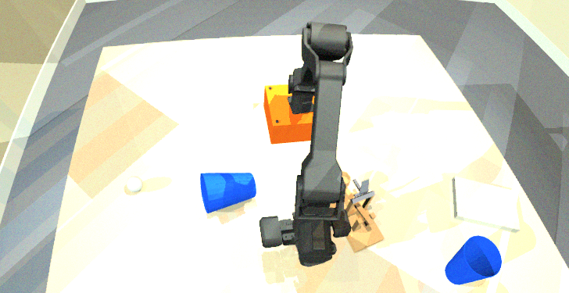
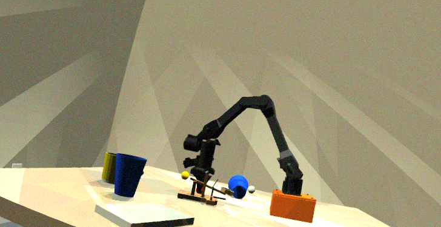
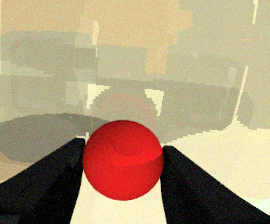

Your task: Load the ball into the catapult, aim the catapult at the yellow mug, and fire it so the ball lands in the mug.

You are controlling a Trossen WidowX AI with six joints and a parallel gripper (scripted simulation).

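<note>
Right now my gripper tip is 5 cm past the wooden catapult, 16 cm to the right of it and 4 cm below it. Also, from my gripper tip: red ball (1 cm above); then yellow mug (29 cm ahead, 20 cm to the left, 2 cm above); then yellow ball (14 cm ahead, 37 cm to the right, 1 cm above).
</note>
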